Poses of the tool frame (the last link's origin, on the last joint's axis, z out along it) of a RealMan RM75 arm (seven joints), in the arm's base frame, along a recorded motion.
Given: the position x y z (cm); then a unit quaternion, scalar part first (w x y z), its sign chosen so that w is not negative.
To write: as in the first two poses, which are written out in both.
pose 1, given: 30.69 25.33 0.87 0.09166 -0.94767 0.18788 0.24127
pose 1, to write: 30.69 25.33 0.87 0.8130 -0.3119 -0.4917 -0.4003 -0.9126 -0.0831
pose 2, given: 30.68 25.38 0.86 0.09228 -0.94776 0.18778 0.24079
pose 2, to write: 30.68 25.38 0.86 0.8135 -0.3115 -0.4911 -0.4004 -0.9124 -0.0845
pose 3, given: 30.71 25.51 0.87 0.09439 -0.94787 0.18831 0.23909
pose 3, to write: 30.71 25.51 0.87 0.8147 -0.3119 -0.4888 -0.4021 -0.9113 -0.0889
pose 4, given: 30.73 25.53 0.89 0.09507 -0.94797 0.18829 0.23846
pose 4, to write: 30.73 25.53 0.89 0.8154 -0.3116 -0.4879 -0.4023 -0.9110 -0.0904
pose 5, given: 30.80 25.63 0.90 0.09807 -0.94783 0.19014 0.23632
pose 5, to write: 30.80 25.63 0.90 0.8160 -0.3141 -0.4853 -0.4068 -0.9085 -0.0960
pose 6, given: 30.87 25.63 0.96 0.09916 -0.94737 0.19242 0.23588
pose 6, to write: 30.87 25.63 0.96 0.8147 -0.3178 -0.4851 -0.4114 -0.9063 -0.0971
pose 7, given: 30.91 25.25 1.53 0.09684 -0.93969 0.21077 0.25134
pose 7, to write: 30.91 25.25 1.53 0.7848 -0.3474 -0.5132 -0.4448 -0.8924 -0.0760
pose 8, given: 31.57 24.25 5.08 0.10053 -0.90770 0.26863 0.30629
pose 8, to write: 31.57 24.25 5.08 0.6680 -0.4261 -0.6100 -0.5493 -0.8355 -0.0179
